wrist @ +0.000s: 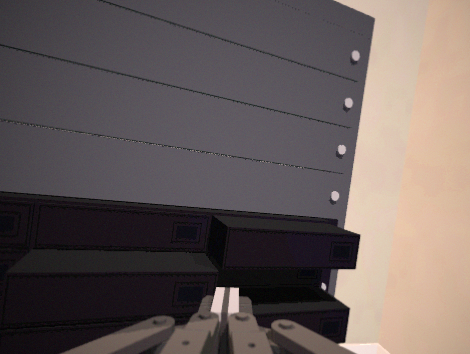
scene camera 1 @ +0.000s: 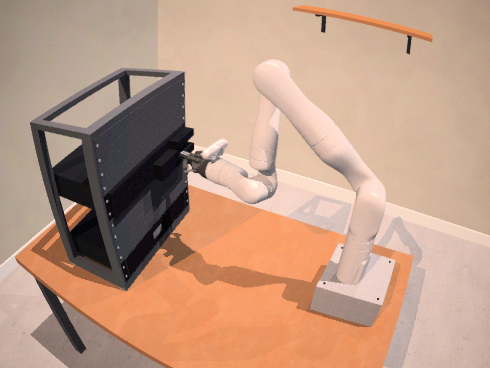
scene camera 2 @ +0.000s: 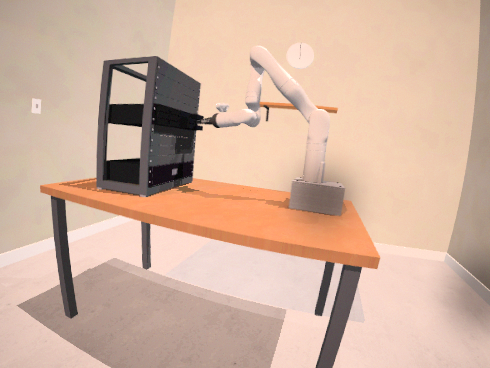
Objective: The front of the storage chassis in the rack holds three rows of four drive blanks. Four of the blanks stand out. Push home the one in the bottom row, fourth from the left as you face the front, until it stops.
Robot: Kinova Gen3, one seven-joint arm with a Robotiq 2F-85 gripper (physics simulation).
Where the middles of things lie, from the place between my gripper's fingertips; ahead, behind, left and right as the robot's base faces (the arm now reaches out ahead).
The grey rack (scene camera 1: 128, 170) is 160 mm to the left of my hand, 150 mm ahead of it and 50 mm below it.
